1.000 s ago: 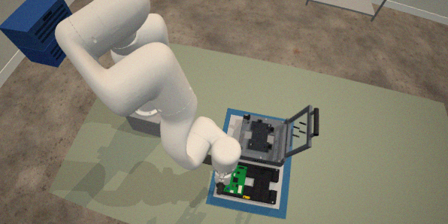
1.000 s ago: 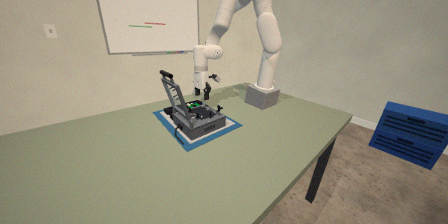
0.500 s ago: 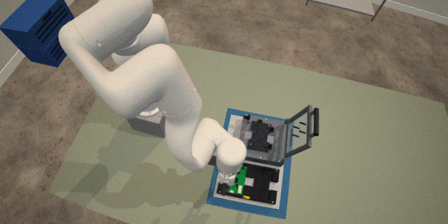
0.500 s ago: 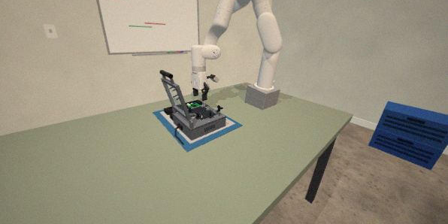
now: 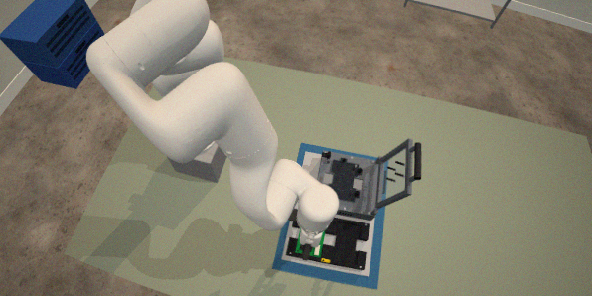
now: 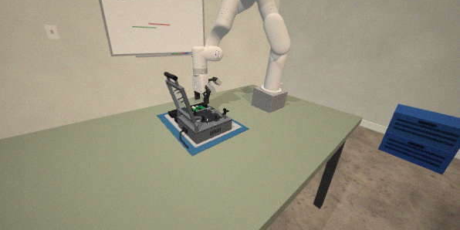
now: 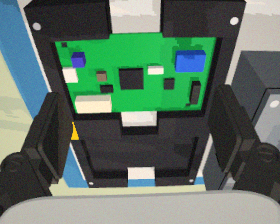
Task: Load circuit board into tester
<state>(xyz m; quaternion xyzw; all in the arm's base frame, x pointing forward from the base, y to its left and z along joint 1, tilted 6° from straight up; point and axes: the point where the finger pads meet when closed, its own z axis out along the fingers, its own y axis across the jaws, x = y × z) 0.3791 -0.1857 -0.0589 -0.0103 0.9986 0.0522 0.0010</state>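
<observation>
Now: hand 5 cm above the green circuit board and 1 cm short of it. The rest, counted from my hand: tester lid 20 cm ahead, 17 cm to the left, 11 cm above; latch hook 23 cm to the left, 2 cm above, 1 cm ahead.
</observation>
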